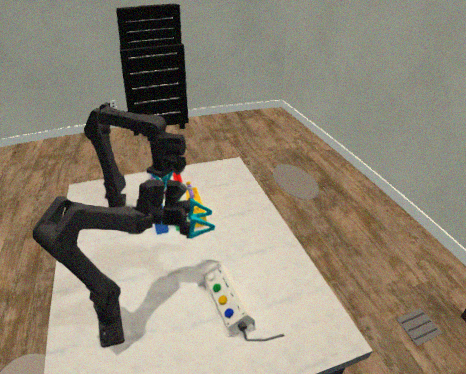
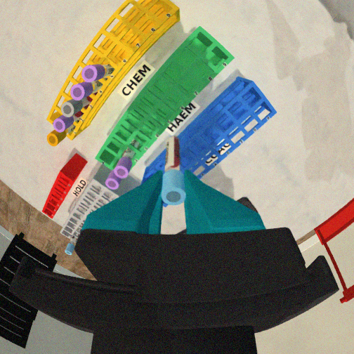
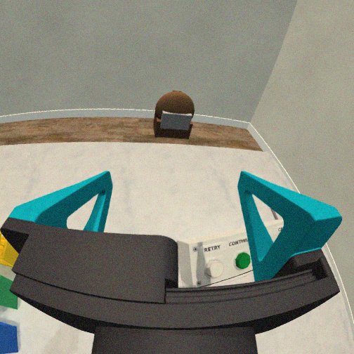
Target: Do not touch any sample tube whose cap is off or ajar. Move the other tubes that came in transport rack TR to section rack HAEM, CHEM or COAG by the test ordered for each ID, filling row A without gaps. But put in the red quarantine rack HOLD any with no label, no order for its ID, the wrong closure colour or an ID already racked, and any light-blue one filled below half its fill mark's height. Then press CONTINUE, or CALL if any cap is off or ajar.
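Places are measured from the left arm's base along level axes (x back, y up, z left), in centimetres.
Pixels of known places: left gripper, fingertip midpoint: [image 1: 164, 187]; right gripper, fingertip midpoint: [image 1: 213, 219]; right arm's base, origin of the base link: [image 1: 109, 318].
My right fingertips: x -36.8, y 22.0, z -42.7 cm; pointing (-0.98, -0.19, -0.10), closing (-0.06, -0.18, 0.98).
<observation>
Ahead of a thing's pixels: the offset from my right fingertips to its top centre. "spot": to the spot under its first point. Level surfaces: height alone.
My left gripper [image 1: 161, 176] [image 2: 173, 177] is shut on a light-blue-capped tube [image 2: 173, 167], held above the racks; its label side is hard to read. My right gripper [image 1: 212, 220] [image 3: 174, 178] is open and empty. Yellow rack CHEM [image 2: 176, 16] holds several tubes with purple, grey and gold caps at its lower end. Green rack HAEM [image 2: 202, 36] has two purple-capped tubes [image 2: 121, 168] [image 2: 112, 181] at its lower end. Blue rack COAG [image 2: 245, 85] is partly hidden by the held tube and fingers. Red rack HOLD [image 2: 75, 164] stands lower left, beside the pale transport rack [image 2: 97, 192], partly hidden.
The button console @(spot: dx -1.2, dy -17.2, dz -26.8 cm) [image 1: 235, 325] [image 3: 186, 260] lies on the table @(dy -22.0 cm) [image 1: 280, 280] apart from the racks; its green CONTINUE button @(dx +1.6, dy -14.5, dz -13.6 cm) [image 1: 216, 287] [image 3: 242, 260] shows. A small light-blue cap [image 2: 69, 248] shows near the transport rack's lower end. A black cabinet [image 1: 154, 75] stands behind the table.
</observation>
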